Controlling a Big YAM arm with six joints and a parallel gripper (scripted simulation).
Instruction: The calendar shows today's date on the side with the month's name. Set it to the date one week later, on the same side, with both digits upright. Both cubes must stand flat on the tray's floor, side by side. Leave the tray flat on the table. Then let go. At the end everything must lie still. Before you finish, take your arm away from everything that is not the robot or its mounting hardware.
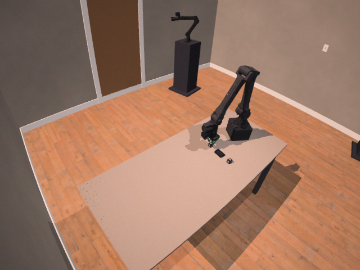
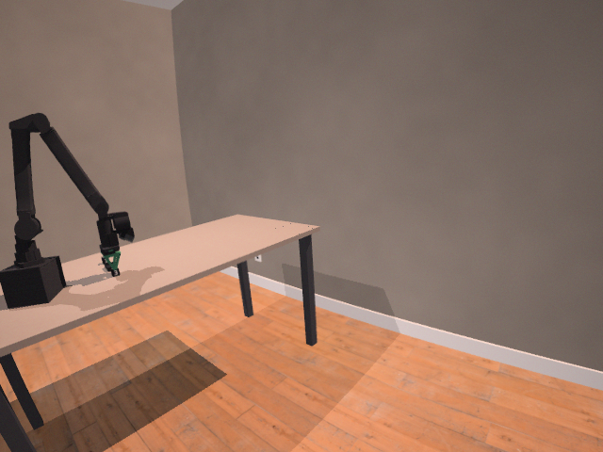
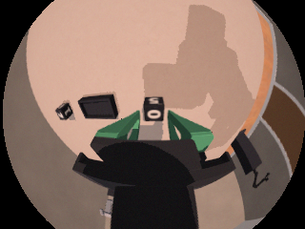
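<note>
My gripper is now 30 mm short of the dark calendar tray, 100 mm to the right of it and 30 mm above it.
</note>
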